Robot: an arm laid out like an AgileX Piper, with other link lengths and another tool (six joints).
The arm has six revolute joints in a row. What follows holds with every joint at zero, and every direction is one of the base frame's. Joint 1 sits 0.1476 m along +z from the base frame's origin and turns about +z. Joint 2 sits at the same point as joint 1 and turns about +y. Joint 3 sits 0.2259 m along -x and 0.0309 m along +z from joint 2 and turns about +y. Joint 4 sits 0.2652 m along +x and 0.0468 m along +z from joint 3 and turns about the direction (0.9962, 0, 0.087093). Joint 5 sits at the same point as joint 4 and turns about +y. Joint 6 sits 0.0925 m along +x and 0.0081 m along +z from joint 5 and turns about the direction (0.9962, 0, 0.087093). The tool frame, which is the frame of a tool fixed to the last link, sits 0.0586 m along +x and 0.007 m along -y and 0.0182 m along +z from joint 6; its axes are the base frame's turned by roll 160.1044, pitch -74.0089 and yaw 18.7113 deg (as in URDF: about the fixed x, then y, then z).
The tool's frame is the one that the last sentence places.
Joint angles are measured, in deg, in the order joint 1, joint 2, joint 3, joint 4, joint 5, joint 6. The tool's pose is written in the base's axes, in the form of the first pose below.
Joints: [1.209, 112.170, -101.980, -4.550, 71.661, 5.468]
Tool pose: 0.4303 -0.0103 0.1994 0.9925 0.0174 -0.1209 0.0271 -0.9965 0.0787
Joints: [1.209, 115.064, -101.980, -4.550, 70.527, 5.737]
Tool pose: 0.4353 -0.0102 0.1784 0.9884 0.0145 -0.1510 0.0264 -0.9967 0.0774
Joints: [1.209, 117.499, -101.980, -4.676, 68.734, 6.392]
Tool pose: 0.4407 -0.0103 0.1611 0.9869 0.0063 -0.1614 0.0189 -0.9969 0.0769
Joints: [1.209, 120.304, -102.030, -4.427, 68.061, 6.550]
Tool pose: 0.4427 -0.0097 0.1401 0.9804 0.0044 -0.1970 0.0189 -0.9972 0.0721
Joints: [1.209, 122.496, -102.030, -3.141, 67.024, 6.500]
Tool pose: 0.4447 -0.0065 0.1234 0.9761 0.0053 -0.2172 0.0167 -0.9986 0.0503
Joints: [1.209, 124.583, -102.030, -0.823, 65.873, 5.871]
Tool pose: 0.4463 -0.0008 0.1073 0.9722 0.0138 -0.2339 0.0173 -0.9998 0.0128
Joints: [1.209, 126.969, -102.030, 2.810, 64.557, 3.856]
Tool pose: 0.4477 0.0081 0.0890 0.9671 0.0411 -0.2510 0.0312 -0.9986 -0.0435
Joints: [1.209, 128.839, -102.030, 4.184, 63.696, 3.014]
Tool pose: 0.4479 0.0114 0.0748 0.9624 0.0515 -0.2667 0.0354 -0.9973 -0.0645
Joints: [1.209, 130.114, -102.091, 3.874, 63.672, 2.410]
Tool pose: 0.4466 0.0108 0.0651 0.9562 0.0618 -0.2863 0.0467 -0.9972 -0.0591
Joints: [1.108, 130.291, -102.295, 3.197, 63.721, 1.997]
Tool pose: 0.4471 0.0085 0.0647 0.9556 0.0682 -0.2868 0.0568 -0.9972 -0.0479
